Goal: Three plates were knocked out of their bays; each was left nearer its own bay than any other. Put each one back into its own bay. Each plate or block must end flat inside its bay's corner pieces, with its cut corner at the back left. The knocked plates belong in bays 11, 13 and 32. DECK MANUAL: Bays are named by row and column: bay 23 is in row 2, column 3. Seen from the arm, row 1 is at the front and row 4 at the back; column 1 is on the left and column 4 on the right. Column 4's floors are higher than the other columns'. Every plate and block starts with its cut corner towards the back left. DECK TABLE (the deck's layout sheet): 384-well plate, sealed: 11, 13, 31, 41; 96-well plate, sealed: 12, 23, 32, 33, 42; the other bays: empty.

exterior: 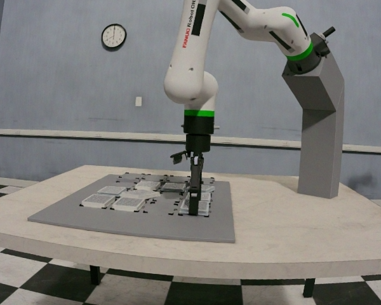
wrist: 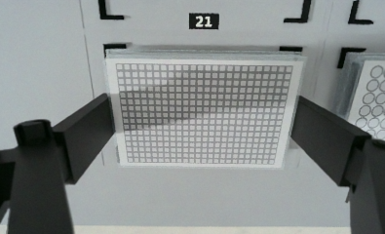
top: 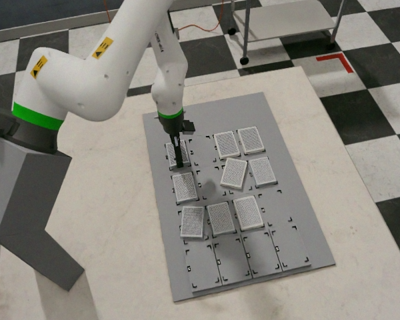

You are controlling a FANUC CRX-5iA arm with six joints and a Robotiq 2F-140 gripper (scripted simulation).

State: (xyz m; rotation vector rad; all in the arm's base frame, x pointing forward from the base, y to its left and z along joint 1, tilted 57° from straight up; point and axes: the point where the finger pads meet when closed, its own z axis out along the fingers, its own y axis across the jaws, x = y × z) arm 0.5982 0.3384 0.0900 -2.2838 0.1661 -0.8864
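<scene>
Now: hand 10 mm above the plate. Also, from my hand: bay label 21 (60 mm ahead, 20 mm below, 10 mm to the left); then bay label 11 (50 mm behind, 20 mm below, 10 mm to the right).
</scene>
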